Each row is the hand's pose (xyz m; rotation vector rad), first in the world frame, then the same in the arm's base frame.
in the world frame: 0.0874 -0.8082 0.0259 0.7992 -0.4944 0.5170
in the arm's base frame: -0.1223 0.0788 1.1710 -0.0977 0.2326 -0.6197
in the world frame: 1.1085 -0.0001 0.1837 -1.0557 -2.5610 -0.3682
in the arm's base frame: 0.5112 -0.6106 0.2522 -2.0900 -1.1247 0.8215
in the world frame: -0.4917 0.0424 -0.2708 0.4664 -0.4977 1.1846
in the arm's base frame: -0.2322 0.8647 0.4519 -0.0038 0.5388 0.0227
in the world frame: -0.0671 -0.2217 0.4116 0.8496 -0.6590 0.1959
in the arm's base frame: 0.3957 0.4504 0.8389 -0.2699 -0.0152 -0.8032
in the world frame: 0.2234 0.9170 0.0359 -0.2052 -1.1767 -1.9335
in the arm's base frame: 0.4951 0.5002 -0.3899 -2.2155 -1.1325 -1.5498
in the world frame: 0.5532 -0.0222 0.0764 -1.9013 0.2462 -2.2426
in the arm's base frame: 0.2871 -0.1052 0.3735 1.8025 -0.2936 0.7698
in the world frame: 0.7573 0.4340 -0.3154 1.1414 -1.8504 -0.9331
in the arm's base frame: 0.1242 -0.1926 -0.2340 -0.7438 -1.5960 -0.8443
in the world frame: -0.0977 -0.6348 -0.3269 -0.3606 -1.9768 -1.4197
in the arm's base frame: -0.4272 0.2723 0.9293 -2.1640 -1.3944 -0.5476
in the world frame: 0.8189 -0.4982 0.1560 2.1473 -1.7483 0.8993
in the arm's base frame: 0.2569 -0.4988 0.7578 0.7044 -1.3021 0.1348
